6 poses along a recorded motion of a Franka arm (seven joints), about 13 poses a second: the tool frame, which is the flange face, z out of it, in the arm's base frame.
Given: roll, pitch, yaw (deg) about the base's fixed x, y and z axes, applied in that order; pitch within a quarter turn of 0, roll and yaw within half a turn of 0; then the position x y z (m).
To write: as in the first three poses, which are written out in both.
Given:
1: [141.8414, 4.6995, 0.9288, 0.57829, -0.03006, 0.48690]
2: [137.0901, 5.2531, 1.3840, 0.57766, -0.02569, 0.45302]
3: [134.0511, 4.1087, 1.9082, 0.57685, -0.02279, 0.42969]
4: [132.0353, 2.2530, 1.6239, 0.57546, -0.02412, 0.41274]
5: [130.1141, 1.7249, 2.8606, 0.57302, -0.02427, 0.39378]
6: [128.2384, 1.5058, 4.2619, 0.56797, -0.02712, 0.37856]
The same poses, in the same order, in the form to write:
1: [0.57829, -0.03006, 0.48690, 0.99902, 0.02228, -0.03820, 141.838]
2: [0.57766, -0.02569, 0.45302, 0.99870, 0.03007, -0.04108, 137.077]
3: [0.57685, -0.02279, 0.42969, 0.99908, 0.03184, -0.02879, 134.021]
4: [0.57546, -0.02412, 0.41274, 0.99965, 0.02291, -0.01336, 132.018]
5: [0.57302, -0.02427, 0.39378, 0.99948, 0.03196, -0.00344, 130.094]
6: [0.56797, -0.02712, 0.37856, 0.99904, 0.04355, 0.00491, 128.226]
